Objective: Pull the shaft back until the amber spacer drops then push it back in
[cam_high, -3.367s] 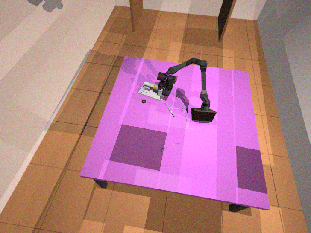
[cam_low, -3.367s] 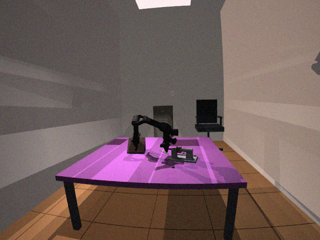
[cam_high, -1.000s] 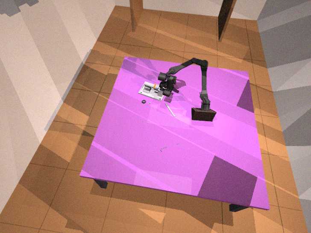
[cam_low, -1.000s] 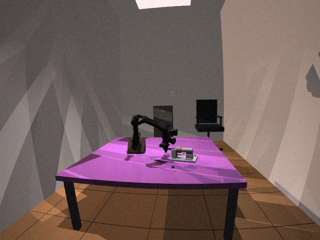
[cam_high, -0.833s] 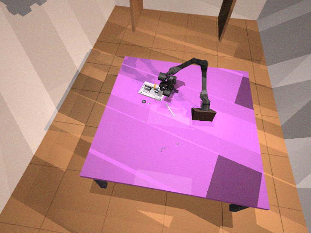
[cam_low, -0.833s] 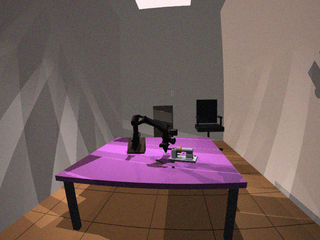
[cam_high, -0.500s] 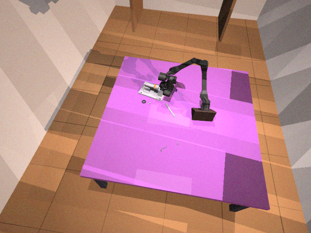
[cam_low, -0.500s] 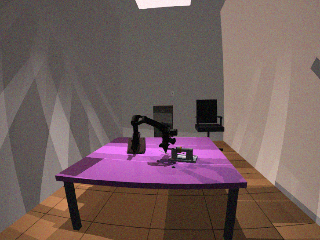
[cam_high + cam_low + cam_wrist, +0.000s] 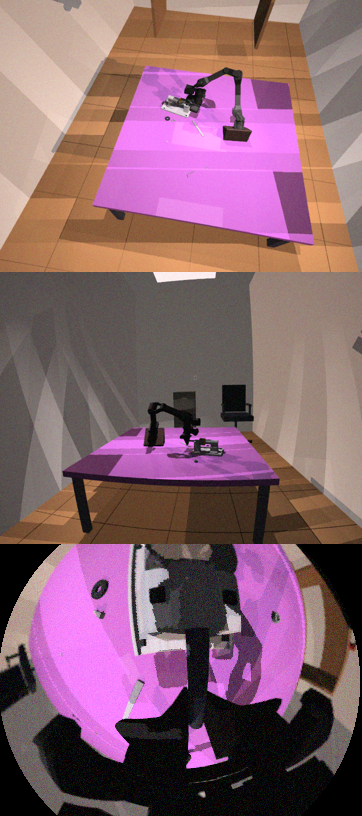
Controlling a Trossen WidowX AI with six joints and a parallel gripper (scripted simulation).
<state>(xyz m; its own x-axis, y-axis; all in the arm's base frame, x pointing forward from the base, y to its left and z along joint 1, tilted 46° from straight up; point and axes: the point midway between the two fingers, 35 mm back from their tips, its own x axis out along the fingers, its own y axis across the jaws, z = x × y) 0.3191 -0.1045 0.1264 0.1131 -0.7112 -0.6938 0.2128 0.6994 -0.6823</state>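
Now: gripper tip 7 cm short of the thin dark shaft, 2 cm to the left of it and 3 cm below it. From my gripper tip the other things lie so: grey support block 16 cm ahead, 4 cm to the right; metal strip 3 cm behind, 14 cm to the left, 4 cm below; amber spacer 13 cm ahead, 3 cm to the right, 3 cm above.
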